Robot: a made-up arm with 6 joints.
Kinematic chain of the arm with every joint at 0, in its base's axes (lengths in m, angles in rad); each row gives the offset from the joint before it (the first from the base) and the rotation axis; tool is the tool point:
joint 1: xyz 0 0 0.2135 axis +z
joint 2: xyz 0 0 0 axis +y
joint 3: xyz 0 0 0.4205 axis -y
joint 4: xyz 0 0 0 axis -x
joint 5: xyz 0.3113 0 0 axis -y
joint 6: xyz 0 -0.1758 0 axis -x
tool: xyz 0 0 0
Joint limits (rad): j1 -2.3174..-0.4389 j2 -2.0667..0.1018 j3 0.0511..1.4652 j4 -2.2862..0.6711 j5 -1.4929..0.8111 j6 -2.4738..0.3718
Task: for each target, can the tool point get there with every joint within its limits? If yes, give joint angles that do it. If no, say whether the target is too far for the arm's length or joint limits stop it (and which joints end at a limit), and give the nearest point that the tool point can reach.
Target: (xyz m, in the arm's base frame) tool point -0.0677 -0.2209 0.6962
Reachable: yes | joints -2.1281 -0.2897 0.4271 -1.9154 -1.0967 -1.0471
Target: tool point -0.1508 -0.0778 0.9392
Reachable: yes | joints -0.8405 -0.2095 1.0206 0.3654 -0.8767 -1.7568
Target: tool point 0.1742 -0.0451 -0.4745
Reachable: no: joint limits stop it (at a limit: joint 1, joint 2, joint 3, joint 4) | nearest point 0.3174 0.5457 -0.2061 | short by 0.665 m
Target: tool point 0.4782 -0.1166 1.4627
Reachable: no: too far | nearest point 0.2558 -0.0624 0.9091 | short by 0.599 m
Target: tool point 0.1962 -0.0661 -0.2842
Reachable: no: joint limits stop it (at a limit: joint 1, joint 2, joint 3, joint 4) | nearest point 0.3174 0.5457 -0.2061 | short by 0.629 m
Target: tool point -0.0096 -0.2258 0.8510
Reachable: yes | joints -1.3137 -0.1363 1.0255 -1.1817 -0.4325 -0.2749
